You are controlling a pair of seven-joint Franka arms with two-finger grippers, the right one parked.
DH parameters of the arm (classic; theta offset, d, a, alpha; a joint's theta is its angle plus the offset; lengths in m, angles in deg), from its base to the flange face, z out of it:
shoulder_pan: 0 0.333 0 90
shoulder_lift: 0 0 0 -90
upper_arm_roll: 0 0.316 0.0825 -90
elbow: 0 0 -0.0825 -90
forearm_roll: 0 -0.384 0 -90
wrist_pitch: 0 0 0.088 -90
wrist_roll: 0 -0.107 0 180
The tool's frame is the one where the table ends.
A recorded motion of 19 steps. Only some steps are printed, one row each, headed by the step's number.
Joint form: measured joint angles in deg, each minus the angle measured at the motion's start. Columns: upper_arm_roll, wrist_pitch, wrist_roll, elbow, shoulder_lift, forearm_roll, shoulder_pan.
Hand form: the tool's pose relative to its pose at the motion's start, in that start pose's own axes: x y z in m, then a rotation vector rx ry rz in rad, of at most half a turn. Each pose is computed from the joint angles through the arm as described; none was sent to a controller.
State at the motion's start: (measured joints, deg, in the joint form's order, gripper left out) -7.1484 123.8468 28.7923 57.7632 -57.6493 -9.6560 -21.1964
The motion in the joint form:
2: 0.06 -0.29 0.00 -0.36 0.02 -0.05 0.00
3: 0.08 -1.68 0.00 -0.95 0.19 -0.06 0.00
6: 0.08 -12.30 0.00 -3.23 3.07 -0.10 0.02
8: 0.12 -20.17 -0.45 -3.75 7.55 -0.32 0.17
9: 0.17 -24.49 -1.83 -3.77 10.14 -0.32 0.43
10: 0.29 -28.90 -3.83 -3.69 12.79 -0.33 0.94
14: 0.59 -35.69 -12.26 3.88 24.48 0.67 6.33
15: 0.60 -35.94 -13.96 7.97 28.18 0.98 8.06
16: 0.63 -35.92 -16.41 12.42 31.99 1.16 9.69
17: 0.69 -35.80 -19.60 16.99 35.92 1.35 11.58
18: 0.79 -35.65 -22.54 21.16 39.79 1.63 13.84
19: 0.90 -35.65 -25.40 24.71 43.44 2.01 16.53
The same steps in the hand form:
2: 0.0014 -0.0005 -0.0026 0.0014 0.0023 -0.0008
3: 0.0024 -0.0013 -0.0073 0.0084 -0.0067 -0.0024
6: 0.0026 -0.0079 -0.0490 0.0640 -0.0861 -0.0108
8: 0.0014 -0.0158 -0.1031 0.1010 -0.1244 -0.0109
9: -0.0009 -0.0232 -0.1325 0.1194 -0.1498 0.0044
10: -0.0037 -0.0348 -0.1618 0.1382 -0.1785 0.0248
14: -0.0131 -0.1101 -0.2444 0.1516 -0.2352 0.0730
15: -0.0208 -0.1317 -0.2580 0.1534 -0.2493 0.0761
16: -0.0309 -0.1521 -0.2697 0.1553 -0.2636 0.0940
17: -0.0422 -0.1754 -0.2811 0.1547 -0.2779 0.1192
18: -0.0533 -0.2022 -0.2939 0.1515 -0.2864 0.1315
19: -0.0641 -0.2326 -0.3080 0.1454 -0.2912 0.1331

